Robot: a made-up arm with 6 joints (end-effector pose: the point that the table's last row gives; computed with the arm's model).
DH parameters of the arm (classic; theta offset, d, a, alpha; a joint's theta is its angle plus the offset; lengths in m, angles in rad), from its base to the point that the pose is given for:
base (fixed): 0.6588 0 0.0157 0
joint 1: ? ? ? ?
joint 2: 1.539 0 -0.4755 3.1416
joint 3: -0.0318 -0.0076 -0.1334 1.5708
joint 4: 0 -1.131 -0.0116 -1.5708
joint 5: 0 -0.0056 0.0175 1.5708
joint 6: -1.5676 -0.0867 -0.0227 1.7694
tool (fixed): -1.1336 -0.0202 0 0
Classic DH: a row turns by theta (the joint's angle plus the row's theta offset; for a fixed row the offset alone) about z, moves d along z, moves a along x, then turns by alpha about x.
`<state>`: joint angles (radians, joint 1 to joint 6).
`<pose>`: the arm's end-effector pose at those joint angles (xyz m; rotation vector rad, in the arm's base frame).
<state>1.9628 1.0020 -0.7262 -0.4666 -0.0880 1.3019</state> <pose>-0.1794 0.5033 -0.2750 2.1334 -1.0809 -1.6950</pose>
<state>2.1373 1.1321 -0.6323 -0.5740 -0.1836 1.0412</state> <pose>-0.2520 0.4358 -0.3196 2.1376 -1.4053 -1.5835</pose>
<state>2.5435 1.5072 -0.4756 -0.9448 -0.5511 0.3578</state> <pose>-0.2369 0.1319 -0.4006 -1.8806 2.0822 0.6514</pose>
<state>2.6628 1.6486 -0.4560 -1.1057 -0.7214 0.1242</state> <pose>-0.1520 0.0270 -0.3983 -1.6288 2.0864 0.1864</pose>
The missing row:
joint 1: -0.6588 0.6746 0.2012 -1.5708
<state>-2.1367 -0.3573 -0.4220 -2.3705 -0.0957 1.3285</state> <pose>-0.6362 -1.0465 1.1535 0.5371 -1.0170 -1.3633</pose>
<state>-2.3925 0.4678 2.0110 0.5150 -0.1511 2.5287</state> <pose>-0.1903 -0.2118 2.3235 0.2476 -1.6064 1.0694</pose>
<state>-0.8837 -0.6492 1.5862 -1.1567 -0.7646 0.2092</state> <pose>-0.5021 0.7349 1.9104 -0.8633 -0.8457 0.6841</pose>
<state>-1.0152 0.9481 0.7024 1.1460 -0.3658 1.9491</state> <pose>0.9538 -1.5091 0.7993 -1.9403 2.4234 0.2968</pose>
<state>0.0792 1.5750 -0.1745 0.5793 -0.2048 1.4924</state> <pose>0.6105 0.0505 -0.5307 -1.4925 1.7330 2.0350</pose>
